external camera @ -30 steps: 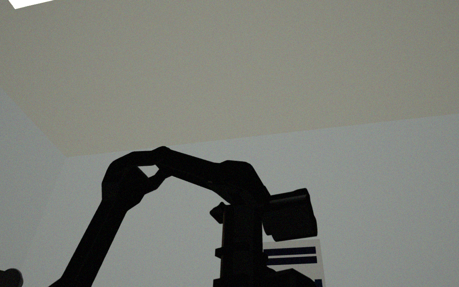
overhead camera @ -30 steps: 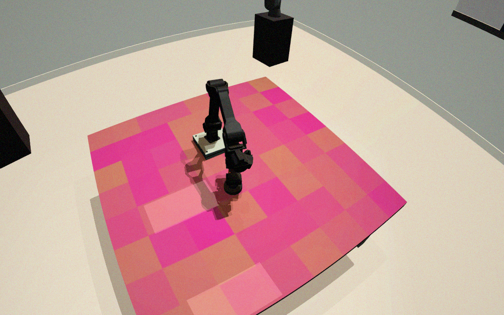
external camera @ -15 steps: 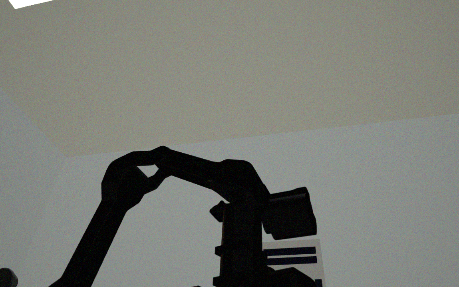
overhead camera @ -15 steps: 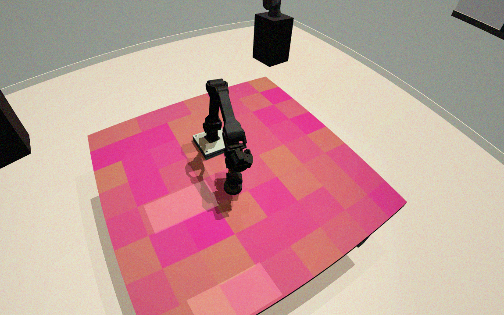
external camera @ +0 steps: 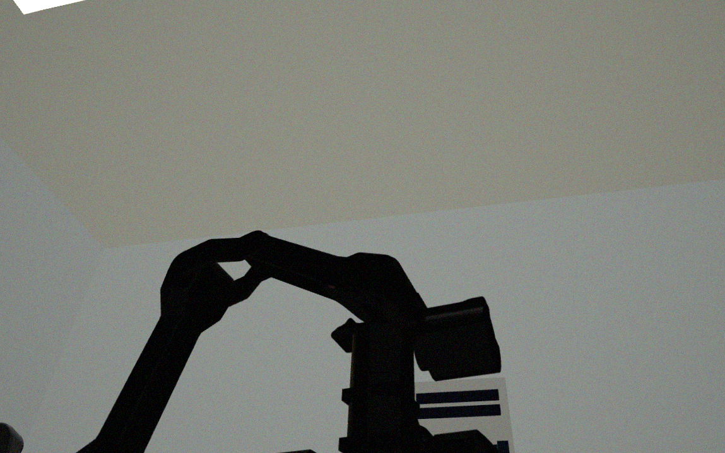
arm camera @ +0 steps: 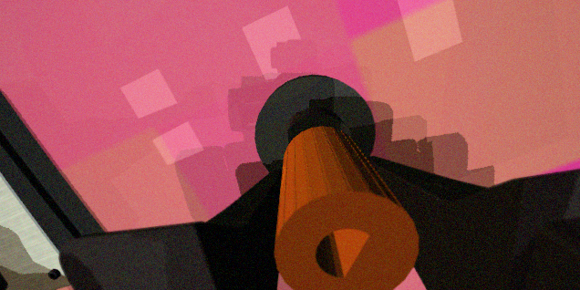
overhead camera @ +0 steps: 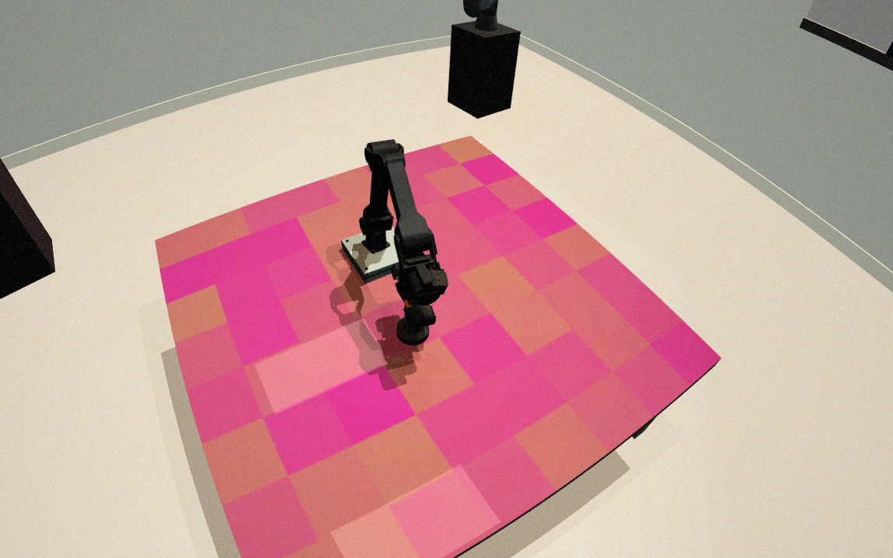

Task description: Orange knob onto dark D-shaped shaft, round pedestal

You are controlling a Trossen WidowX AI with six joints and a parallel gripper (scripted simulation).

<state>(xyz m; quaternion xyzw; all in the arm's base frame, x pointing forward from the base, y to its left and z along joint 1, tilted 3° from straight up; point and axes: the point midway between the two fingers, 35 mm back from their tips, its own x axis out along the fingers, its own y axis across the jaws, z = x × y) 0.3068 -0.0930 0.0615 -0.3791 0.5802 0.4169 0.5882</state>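
Now: gripper tip 2 cm below the orange knob. The rest, counted from my gripper tip: round dark pedestal 4 cm below.
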